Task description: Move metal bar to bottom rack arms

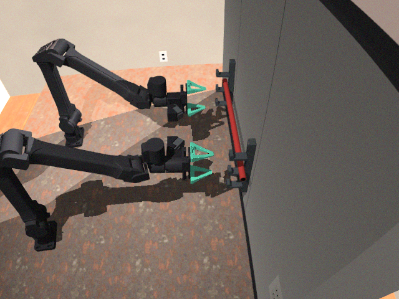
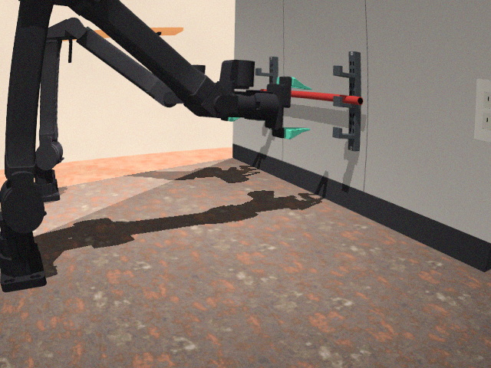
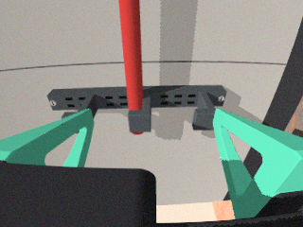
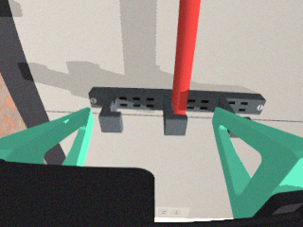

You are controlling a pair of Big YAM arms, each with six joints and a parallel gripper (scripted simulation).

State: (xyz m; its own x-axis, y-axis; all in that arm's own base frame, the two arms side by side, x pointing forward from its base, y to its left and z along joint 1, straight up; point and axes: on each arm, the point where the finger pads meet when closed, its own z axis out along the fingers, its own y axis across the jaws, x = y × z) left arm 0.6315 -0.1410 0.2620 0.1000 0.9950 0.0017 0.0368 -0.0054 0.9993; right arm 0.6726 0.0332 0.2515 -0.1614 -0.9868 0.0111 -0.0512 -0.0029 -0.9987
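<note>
The red metal bar lies 90 mm ahead of my right hand, 160 mm to the left of it and 30 mm above it. Round my right hand: grey wall: 270 mm ahead, 120 mm to the left, 200 mm above; then dark baseboard: 120 mm ahead, 120 mm to the left, 220 mm below.
The red metal bar is 16 cm to the right of my left hand, 10 cm ahead of it and 2 cm above it. Round my left hand: grey wall: 28 cm ahead, 20 cm to the right, 19 cm above; then dark baseboard: 23 cm below, 20 cm to the right, 13 cm ahead.
</note>
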